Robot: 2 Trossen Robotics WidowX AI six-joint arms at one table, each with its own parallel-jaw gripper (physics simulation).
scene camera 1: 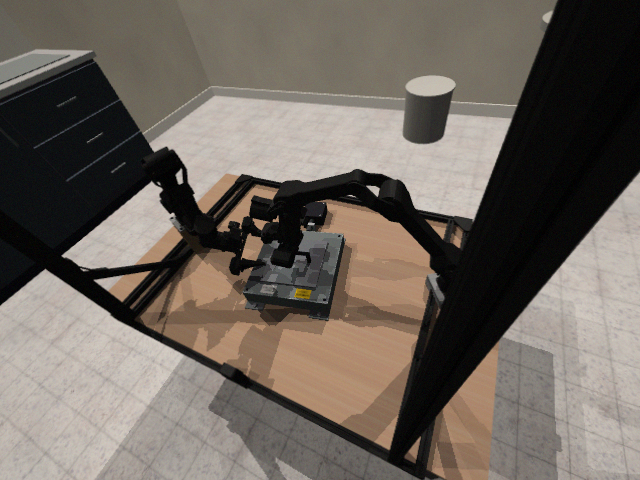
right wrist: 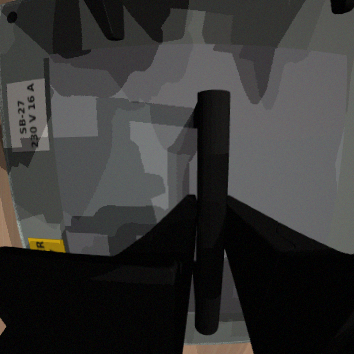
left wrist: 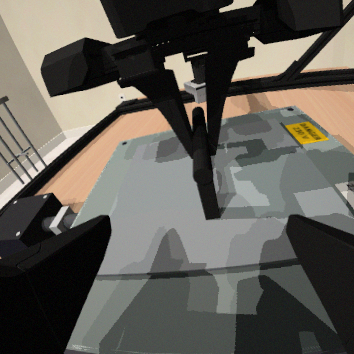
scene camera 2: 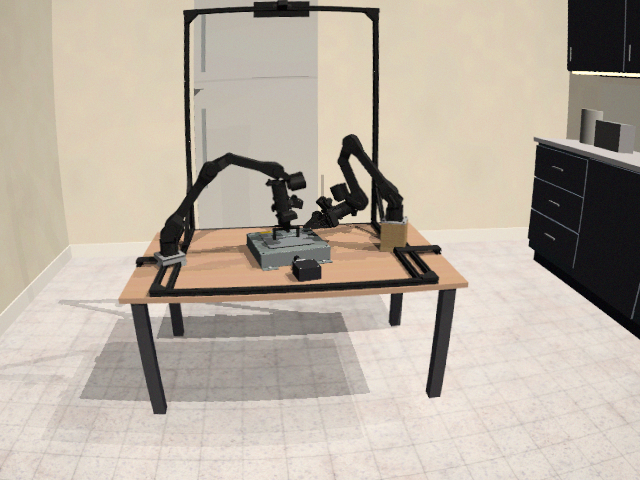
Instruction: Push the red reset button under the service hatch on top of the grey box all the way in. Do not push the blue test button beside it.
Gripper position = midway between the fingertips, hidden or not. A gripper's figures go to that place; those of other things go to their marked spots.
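A grey box (scene camera 1: 318, 300) sits 0.86 m from the lens, while the right gripper (scene camera 1: 291, 255) is 0.94 m from the lens. For the left gripper (scene camera 1: 268, 250) it is 0.96 m from the lens, so the grey box is nearer to the lens than the left gripper.
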